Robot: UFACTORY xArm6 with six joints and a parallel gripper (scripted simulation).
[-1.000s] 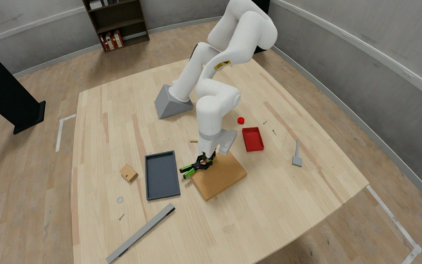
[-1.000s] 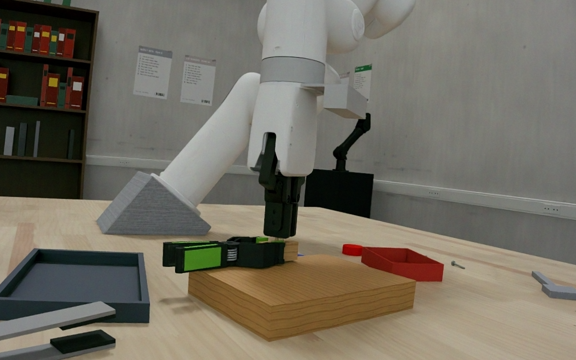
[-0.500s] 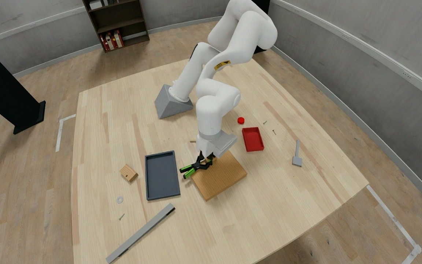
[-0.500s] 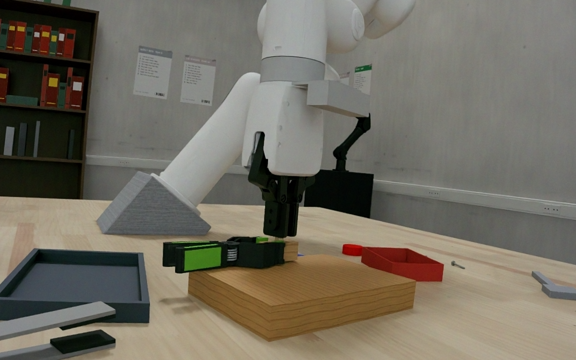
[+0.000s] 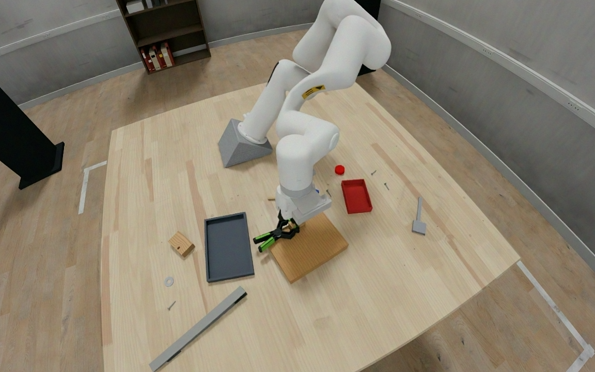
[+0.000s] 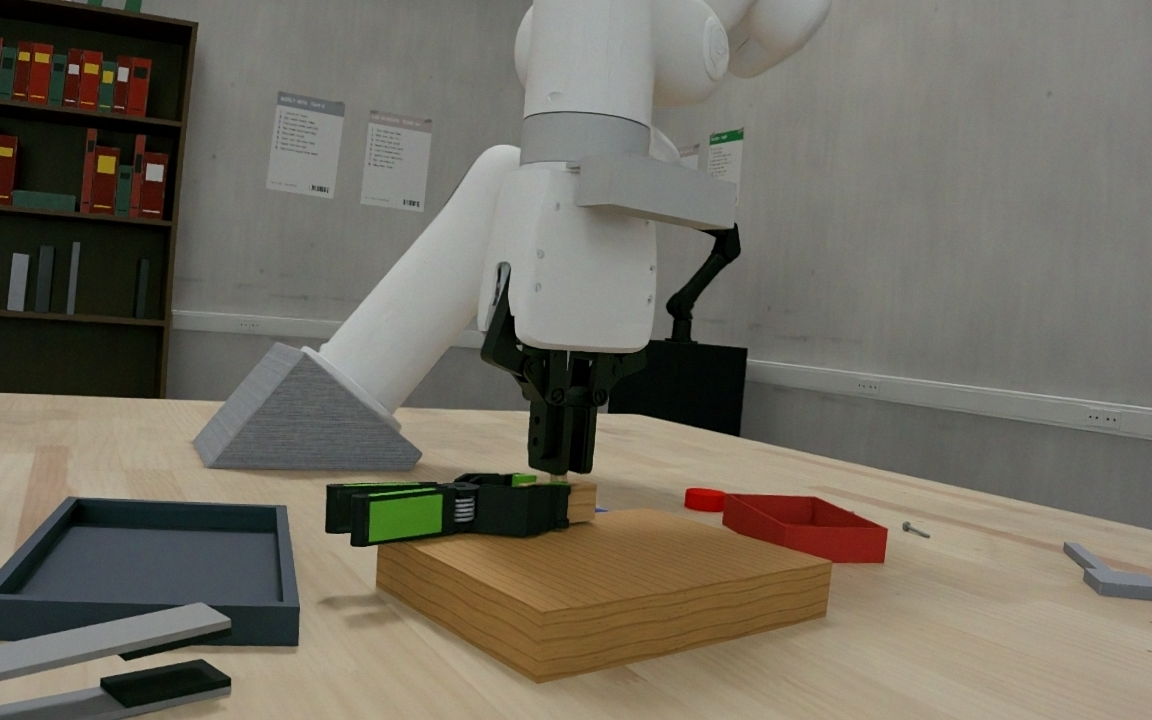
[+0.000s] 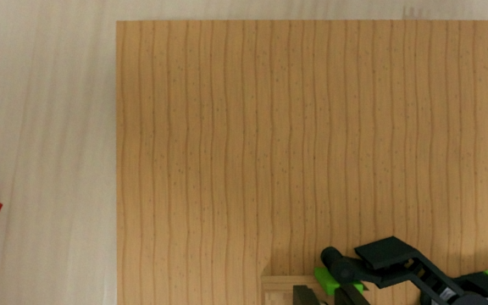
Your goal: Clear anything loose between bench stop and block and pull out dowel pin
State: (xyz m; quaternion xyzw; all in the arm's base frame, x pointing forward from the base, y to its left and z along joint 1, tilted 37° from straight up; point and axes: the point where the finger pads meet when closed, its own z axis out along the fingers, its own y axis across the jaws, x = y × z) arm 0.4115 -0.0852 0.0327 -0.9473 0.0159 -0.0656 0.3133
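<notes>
Now: hand 20 mm above the dowel pin. The rest, counted from my hand: loose dowel (130 mm behind, 80 mm below, 10 mm to the left); then bench board (60 mm below, 60 mm ahead, 10 mm to the right); then small wooden block (40 mm below).
</notes>
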